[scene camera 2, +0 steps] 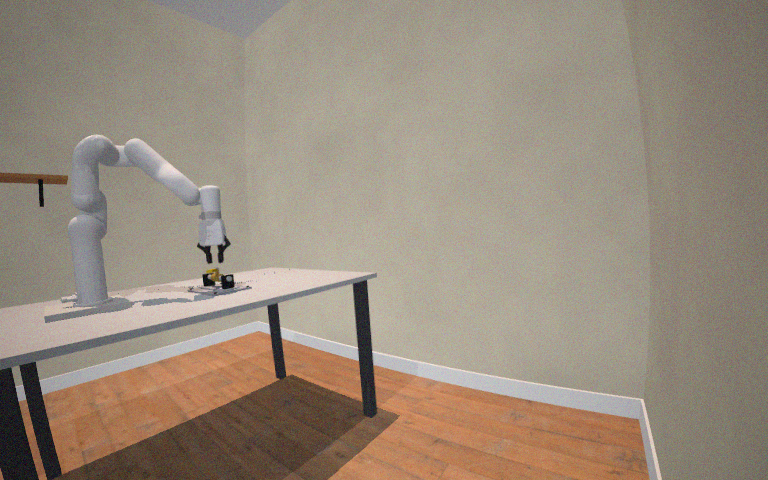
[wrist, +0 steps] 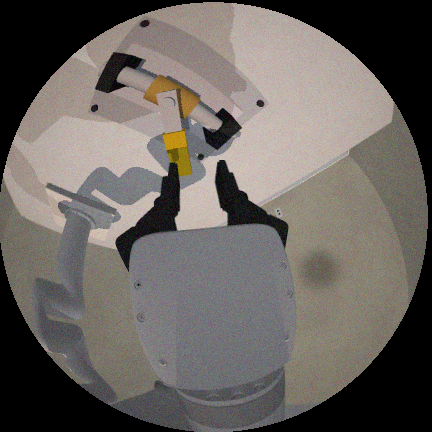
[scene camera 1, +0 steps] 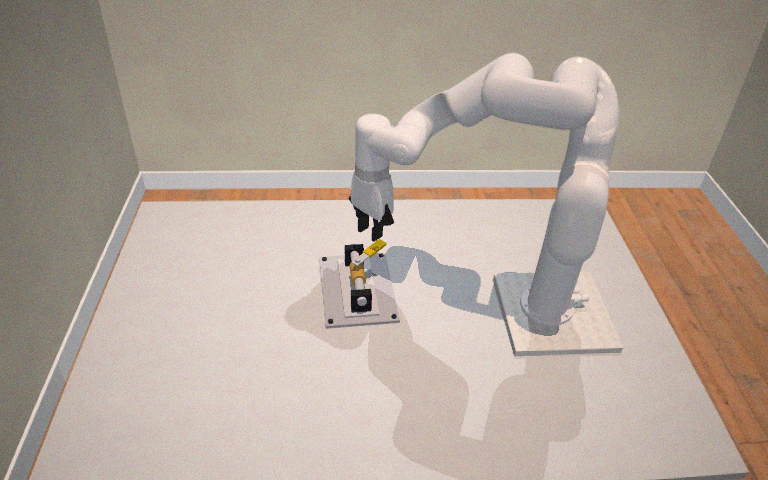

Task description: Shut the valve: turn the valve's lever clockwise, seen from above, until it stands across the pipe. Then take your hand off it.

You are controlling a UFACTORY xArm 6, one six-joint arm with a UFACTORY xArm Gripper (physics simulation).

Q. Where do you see a base plate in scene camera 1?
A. At 332,296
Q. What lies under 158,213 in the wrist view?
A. My gripper.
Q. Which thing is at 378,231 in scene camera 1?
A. My gripper.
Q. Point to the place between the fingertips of my gripper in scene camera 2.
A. At 215,263
